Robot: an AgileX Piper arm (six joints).
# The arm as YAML. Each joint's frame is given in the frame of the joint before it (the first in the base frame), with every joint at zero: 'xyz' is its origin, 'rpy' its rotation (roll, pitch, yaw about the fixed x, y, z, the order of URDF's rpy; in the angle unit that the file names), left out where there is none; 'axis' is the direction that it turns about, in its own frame. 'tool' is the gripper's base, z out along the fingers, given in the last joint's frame.
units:
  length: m
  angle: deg
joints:
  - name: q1
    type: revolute
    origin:
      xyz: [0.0, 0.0, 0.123]
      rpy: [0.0, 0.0, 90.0]
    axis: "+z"
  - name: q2
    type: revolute
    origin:
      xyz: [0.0, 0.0, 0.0]
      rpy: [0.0, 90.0, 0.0]
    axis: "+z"
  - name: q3
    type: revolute
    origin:
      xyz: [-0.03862, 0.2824, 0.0]
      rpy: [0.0, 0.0, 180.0]
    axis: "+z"
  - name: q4
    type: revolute
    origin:
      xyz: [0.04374, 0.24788, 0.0]
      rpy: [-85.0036, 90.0, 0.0]
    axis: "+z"
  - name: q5
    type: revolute
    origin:
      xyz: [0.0, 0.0, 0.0]
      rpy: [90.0, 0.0, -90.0]
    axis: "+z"
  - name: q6
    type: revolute
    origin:
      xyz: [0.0, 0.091, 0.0]
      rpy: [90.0, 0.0, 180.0]
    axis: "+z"
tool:
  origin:
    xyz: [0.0, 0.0, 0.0]
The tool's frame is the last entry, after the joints.
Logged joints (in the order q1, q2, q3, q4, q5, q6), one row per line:
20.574 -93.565 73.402 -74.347 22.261 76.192
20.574 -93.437 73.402 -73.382 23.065 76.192
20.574 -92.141 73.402 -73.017 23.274 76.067
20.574 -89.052 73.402 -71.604 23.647 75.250
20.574 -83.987 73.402 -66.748 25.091 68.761
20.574 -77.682 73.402 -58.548 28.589 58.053
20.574 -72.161 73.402 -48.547 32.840 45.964
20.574 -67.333 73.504 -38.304 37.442 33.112
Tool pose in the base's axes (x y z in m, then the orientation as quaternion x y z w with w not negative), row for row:
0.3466 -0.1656 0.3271 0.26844 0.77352 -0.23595 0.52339
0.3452 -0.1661 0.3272 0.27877 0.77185 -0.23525 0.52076
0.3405 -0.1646 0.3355 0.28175 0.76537 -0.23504 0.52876
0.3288 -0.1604 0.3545 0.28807 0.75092 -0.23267 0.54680
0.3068 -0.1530 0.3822 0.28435 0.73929 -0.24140 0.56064
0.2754 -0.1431 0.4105 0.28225 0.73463 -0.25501 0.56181
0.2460 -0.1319 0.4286 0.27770 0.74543 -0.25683 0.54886
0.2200 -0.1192 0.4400 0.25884 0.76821 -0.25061 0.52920
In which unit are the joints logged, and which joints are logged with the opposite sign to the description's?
The joints are logged in degrees. Opposite sign: q1, q2, q3.
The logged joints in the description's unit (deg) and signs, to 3 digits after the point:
-20.574 93.565 -73.402 -74.347 22.261 76.192
-20.574 93.437 -73.402 -73.382 23.065 76.192
-20.574 92.141 -73.402 -73.017 23.274 76.067
-20.574 89.052 -73.402 -71.604 23.647 75.250
-20.574 83.987 -73.402 -66.748 25.091 68.761
-20.574 77.682 -73.402 -58.548 28.589 58.053
-20.574 72.161 -73.402 -48.547 32.840 45.964
-20.574 67.333 -73.504 -38.304 37.442 33.112

